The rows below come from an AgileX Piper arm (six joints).
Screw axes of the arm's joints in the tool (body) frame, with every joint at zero. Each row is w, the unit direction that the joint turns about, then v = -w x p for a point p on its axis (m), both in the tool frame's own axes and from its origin. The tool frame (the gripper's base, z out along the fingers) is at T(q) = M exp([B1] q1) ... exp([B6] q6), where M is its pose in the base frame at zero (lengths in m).
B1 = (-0.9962, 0, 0.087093, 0, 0.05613, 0)
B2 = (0, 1, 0, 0.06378, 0, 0.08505)
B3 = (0, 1, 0, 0.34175, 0, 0.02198)
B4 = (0, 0, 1, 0, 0, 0)
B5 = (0, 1, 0, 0.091, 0, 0)
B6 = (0, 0, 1, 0, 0, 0)
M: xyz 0.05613 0 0.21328 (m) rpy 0 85.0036 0 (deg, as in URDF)
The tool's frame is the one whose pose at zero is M.
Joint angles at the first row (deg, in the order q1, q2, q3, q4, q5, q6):
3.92, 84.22, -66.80, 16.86, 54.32, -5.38
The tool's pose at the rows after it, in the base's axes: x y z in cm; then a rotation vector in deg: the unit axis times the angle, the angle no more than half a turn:
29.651, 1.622, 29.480, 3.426, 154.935, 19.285
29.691, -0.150, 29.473, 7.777, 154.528, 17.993
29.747, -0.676, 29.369, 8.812, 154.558, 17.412
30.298, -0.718, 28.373, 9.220, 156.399, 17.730
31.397, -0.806, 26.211, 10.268, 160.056, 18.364
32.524, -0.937, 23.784, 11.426, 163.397, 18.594
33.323, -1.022, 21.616, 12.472, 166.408, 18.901
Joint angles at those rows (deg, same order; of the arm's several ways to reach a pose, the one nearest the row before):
-0.95, 84.22, -66.80, 16.63, 54.32, -5.38
-4.32, 84.22, -66.80, 16.42, 54.32, -5.43
-5.27, 84.41, -66.80, 16.21, 54.25, -5.56
-5.27, 86.32, -66.80, 16.28, 54.25, -5.60
-5.27, 90.38, -66.80, 16.44, 53.99, -5.60
-5.27, 94.81, -66.80, 16.44, 52.99, -5.60
-5.27, 98.63, -66.80, 16.51, 52.28, -5.60

